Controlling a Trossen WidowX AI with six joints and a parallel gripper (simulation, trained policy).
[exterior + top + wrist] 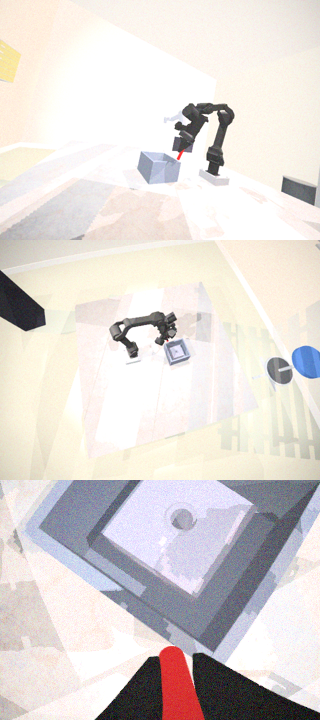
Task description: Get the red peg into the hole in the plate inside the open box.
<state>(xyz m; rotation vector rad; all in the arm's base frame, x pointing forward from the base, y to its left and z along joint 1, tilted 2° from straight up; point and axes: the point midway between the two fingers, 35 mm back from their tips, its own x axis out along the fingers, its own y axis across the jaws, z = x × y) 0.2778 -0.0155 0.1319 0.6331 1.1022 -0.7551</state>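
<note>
Now: the red peg 1 cm behind my gripper tip and 1 cm to the left of it. The rest, counted from my gripper tip: grey-blue box (5 cm ahead, 8 cm to the right, 12 cm below).
</note>
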